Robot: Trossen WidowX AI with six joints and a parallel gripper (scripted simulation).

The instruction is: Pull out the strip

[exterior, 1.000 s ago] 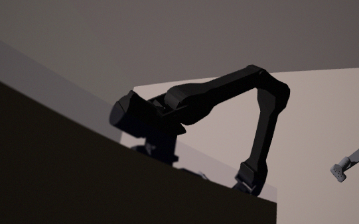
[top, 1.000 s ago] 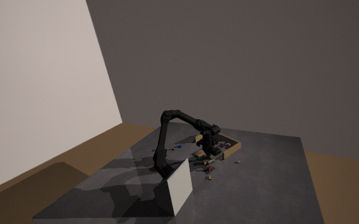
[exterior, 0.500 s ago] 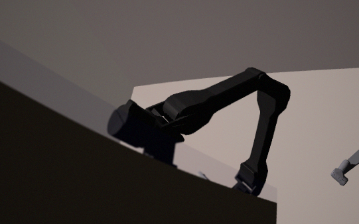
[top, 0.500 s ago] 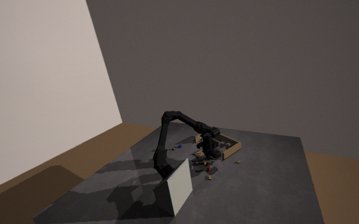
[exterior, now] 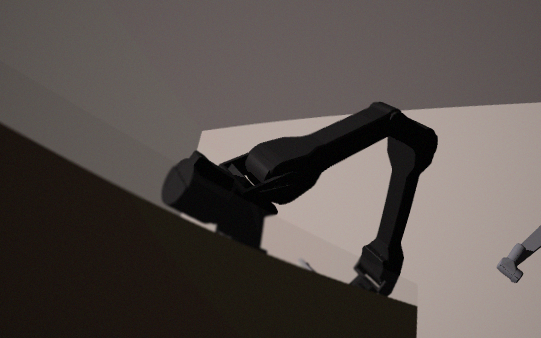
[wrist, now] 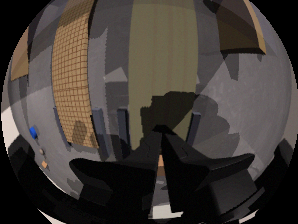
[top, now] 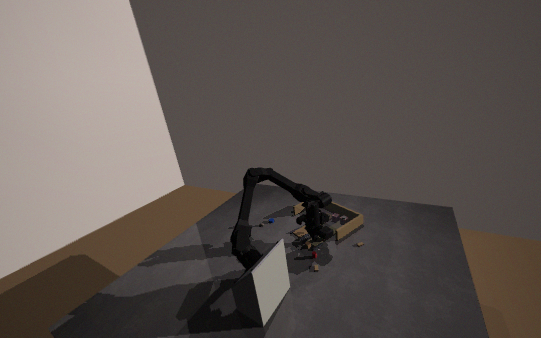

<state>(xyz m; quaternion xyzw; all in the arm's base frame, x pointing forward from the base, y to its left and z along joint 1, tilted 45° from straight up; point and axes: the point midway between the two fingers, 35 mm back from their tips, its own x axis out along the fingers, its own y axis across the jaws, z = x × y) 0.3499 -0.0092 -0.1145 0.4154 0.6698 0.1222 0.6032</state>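
My gripper tip is 90 mm past the small red piece, 30 mm to the left of it and 10 mm below it. Also, from my gripper tip: small blue piece (80 mm ahead, 290 mm to the left).
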